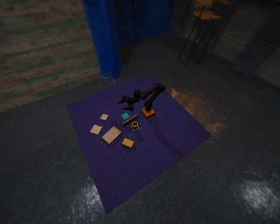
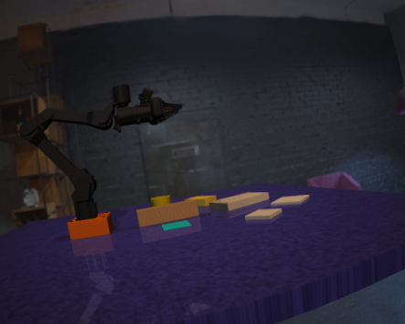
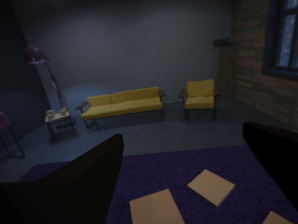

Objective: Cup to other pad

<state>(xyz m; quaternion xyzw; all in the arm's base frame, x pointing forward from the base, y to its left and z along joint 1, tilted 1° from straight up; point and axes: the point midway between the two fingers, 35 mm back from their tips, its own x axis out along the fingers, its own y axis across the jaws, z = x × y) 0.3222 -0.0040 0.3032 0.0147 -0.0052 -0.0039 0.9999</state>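
The grey pad lies 10 cm behind my gripper tip, 10 cm to the left of it and 36 cm below it. From my gripper tip the other things lie so: wooden bar 9 cm behind, 34 cm below; then teal pad 9 cm behind, 10 cm to the right, 36 cm below.
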